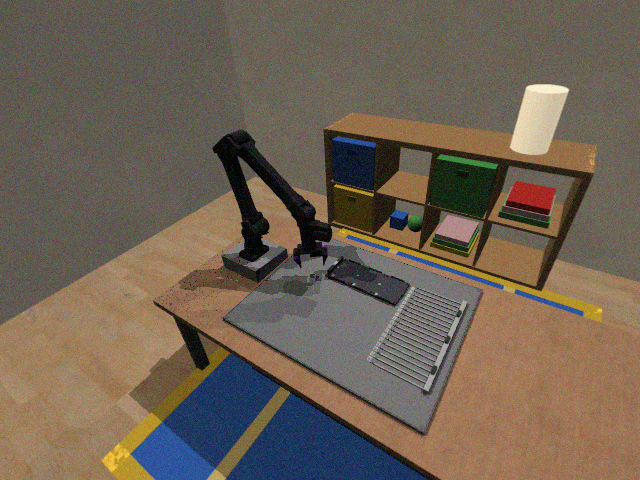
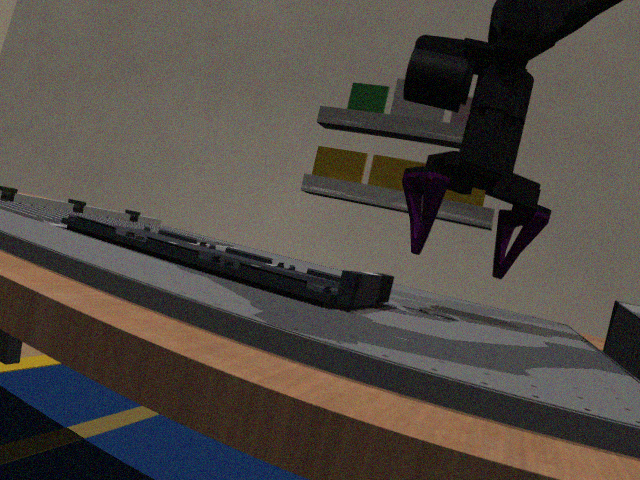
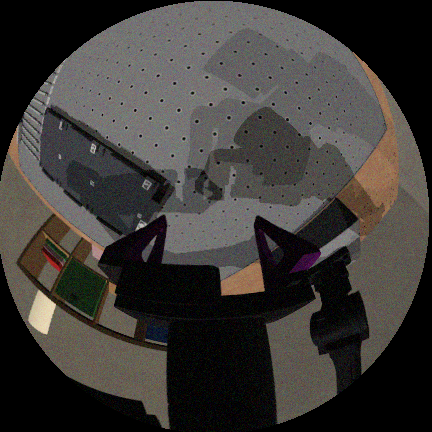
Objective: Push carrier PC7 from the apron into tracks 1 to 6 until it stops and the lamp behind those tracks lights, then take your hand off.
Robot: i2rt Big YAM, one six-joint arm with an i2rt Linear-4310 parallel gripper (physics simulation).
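Frame: origin at the arm's base, x ahead, y left, z up, level; centimetres.
Seen in the pictures: gripper, fingertip midpoint: (image 1: pixel 312 266) (image 2: pixel 457 266) (image 3: pixel 210 219); arm's base, origin of the base link: (image 1: pixel 254 252) (image 3: pixel 326 265).
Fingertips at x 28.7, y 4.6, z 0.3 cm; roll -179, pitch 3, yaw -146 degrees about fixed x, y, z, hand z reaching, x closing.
Observation:
Pixels of each thing's middle, then the offset from my fingertips to it. "*": a spot on its surface instead. Level surfaces: height alone.
- carrier, body centre: (image 2: pixel 216 250) (image 3: pixel 73 170) (image 1: pixel 367 278) dx +22.0, dy +8.0, dz -3.7 cm
- raised block, surface spot: (image 2: pixel 366 289) * dx +5.8, dy +11.1, dz -3.4 cm
- board, its level: dz -5.2 cm
- wooden table, its level: dz -6.5 cm
The carrier (image 1: pixel 368 280) (image 2: pixel 206 258) (image 3: pixel 95 172) is a long, flat, dark tray lying on the grey perforated board. A raised block (image 2: pixel 366 289) stands at its end nearer the arm. Its other end is at the near row of the light metal tracks (image 1: pixel 421 330) (image 3: pixel 37 120); whether it touches them I cannot tell. Dark knobs sit along the rail behind the tracks, and I see no lit lamp. My gripper (image 1: pixel 312 264) (image 2: pixel 454 266) (image 3: pixel 210 219) is open and empty, above the board, off the block end of the carrier and higher than it. Track numbers are too small to read.
The board (image 1: pixel 310 330) lies on a wooden table (image 1: pixel 547 372). The arm's base (image 1: pixel 254 260) stands at the board's left corner. Beyond the table stands a cubby shelf (image 1: pixel 460 136) with coloured boxes and a white cylinder (image 1: pixel 539 118) on top.

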